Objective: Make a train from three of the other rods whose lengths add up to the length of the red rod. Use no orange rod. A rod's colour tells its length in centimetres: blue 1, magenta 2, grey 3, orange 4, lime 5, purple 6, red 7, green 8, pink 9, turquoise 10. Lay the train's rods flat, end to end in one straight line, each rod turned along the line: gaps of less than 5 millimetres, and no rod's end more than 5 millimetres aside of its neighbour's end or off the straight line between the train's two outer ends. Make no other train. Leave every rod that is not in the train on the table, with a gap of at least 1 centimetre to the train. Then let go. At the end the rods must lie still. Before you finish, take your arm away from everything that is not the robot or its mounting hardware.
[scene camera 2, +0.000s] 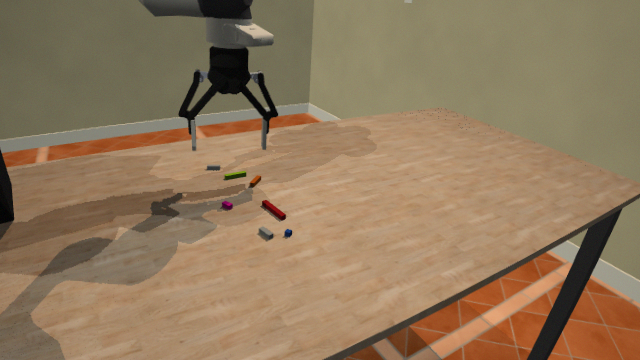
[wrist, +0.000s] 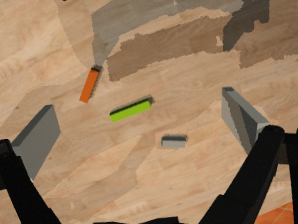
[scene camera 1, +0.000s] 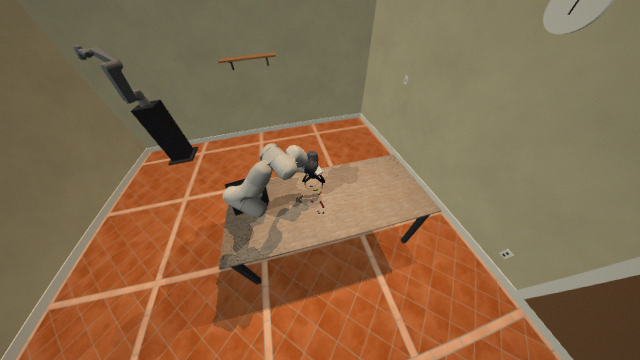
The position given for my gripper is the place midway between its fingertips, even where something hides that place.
Observation:
In view: my gripper (scene camera 2: 229, 148).
My gripper also shows in the wrist view (wrist: 138, 110).

